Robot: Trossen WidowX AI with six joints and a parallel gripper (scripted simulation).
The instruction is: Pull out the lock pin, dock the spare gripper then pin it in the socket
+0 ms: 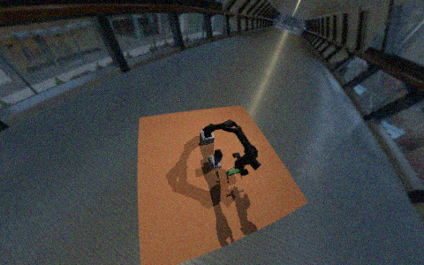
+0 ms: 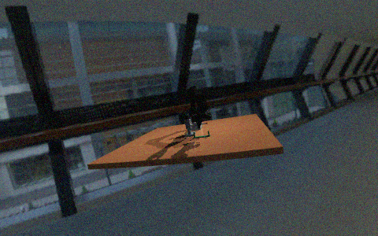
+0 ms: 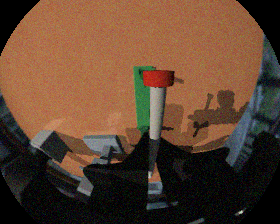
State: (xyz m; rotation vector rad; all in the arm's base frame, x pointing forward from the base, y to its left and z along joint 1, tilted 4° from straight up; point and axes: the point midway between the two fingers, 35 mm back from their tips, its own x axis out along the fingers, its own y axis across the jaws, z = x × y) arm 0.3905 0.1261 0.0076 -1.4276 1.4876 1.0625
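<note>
Now: the green pin cradle 50 mm below my gripper tip and 10 mm to the left of it. Round my gripper tip: grey mount (120 mm to the right, 120 mm behind, 20 mm below); spare gripper (120 mm to the right, 120 mm behind, 50 mm above).
</note>
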